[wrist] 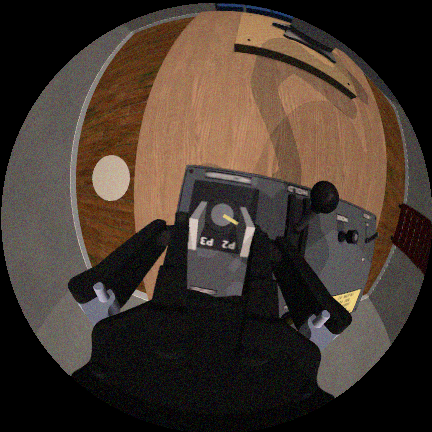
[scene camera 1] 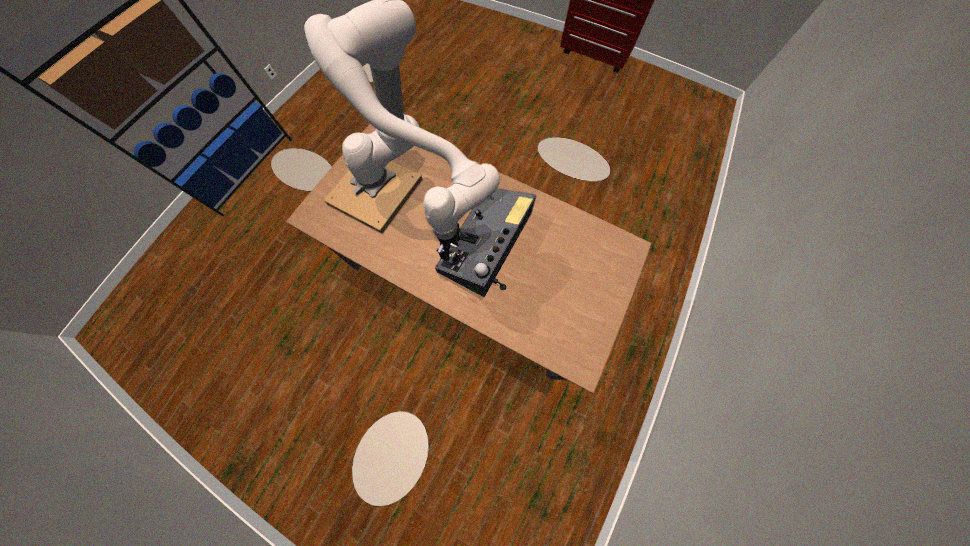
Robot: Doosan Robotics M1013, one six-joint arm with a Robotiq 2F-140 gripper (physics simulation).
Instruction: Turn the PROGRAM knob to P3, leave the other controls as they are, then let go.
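Places are measured from the arm's base along level axes (x ahead, y left, z up), in millimetres.
Pixels of known places: gripper, fingertip midpoint: (wrist: 221,214) (scene camera 1: 452,256); arm's base, link origin: (scene camera 1: 373,178).
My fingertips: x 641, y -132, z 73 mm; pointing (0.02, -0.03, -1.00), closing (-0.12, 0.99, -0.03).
Observation:
Ahead of a thing's pixels: the offset from my fingertips to its middle. "*": to the spot under its first point. Level surfaces: height alone.
The PROGRAM knob {dx -4, dy +0, dz +8 mm} (wrist: 222,214) is a round grey-topped dial with a yellow pointer, on a dark square plate of the grey control panel {* dx +44, dy +270, dz +6 mm} (wrist: 340,270) (scene camera 1: 500,201). The pointer slants to the lower right in the wrist view, to the right of the P2 label {* dx +42, dy +21, dz -5 mm} (wrist: 228,244) and well away from the P3 label {* dx +46, dy -10, dz -4 mm} (wrist: 206,241). P1 and P4 do not show; the finger pads cover the sides of the plate. My gripper (wrist: 221,214) (scene camera 1: 448,258) is shut on the PROGRAM knob, one pale pad on each side. In the scene view the knob is too small to tell.
A lever with a black ball {dx -68, dy +113, dz +33 mm} (wrist: 324,196) stands beside the gripper, and the small black MODE knob {dx -31, dy +238, dz +11 mm} (wrist: 351,236) is farther off. A white ball {* dx +159, dy -1, dz +89 mm} (scene camera 1: 481,269), several round buttons and a yellow label {* dx +126, dy +341, dz +44 mm} (scene camera 1: 519,210) (wrist: 348,299) are on the panel. The wooden table {dz -111 mm} (scene camera 1: 576,271) surrounds it.

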